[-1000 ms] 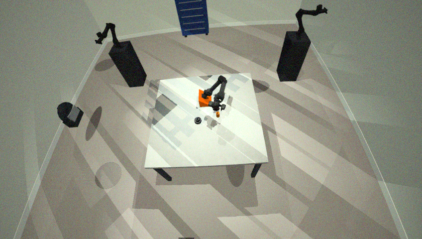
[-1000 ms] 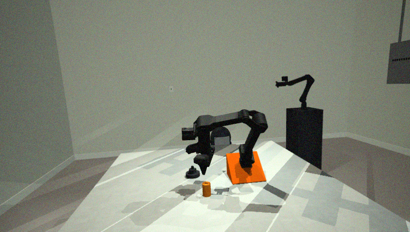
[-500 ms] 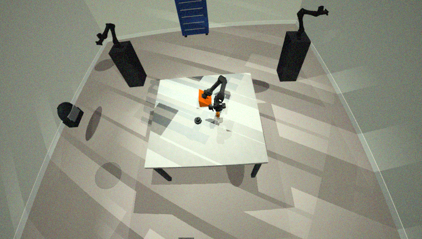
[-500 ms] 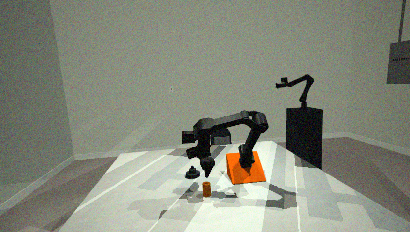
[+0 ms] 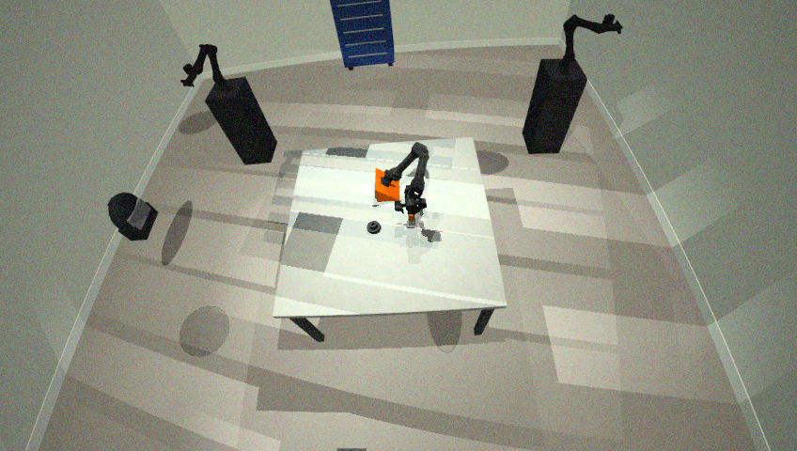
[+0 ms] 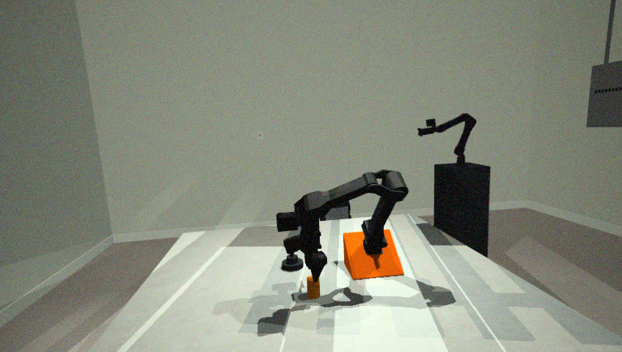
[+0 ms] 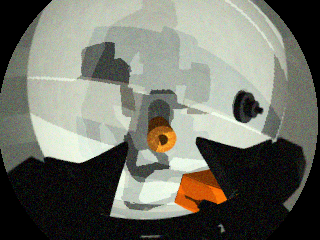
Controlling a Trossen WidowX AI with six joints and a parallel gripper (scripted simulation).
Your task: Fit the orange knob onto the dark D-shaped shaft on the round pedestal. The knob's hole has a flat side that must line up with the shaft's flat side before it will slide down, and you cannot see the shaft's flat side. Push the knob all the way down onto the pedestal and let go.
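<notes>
Now: the orange knob 40 mm below my gripper tip. From my gripper tip the other things lie so: round dark pedestal: 240 mm to the right, 60 mm ahead, 40 mm below.
</notes>
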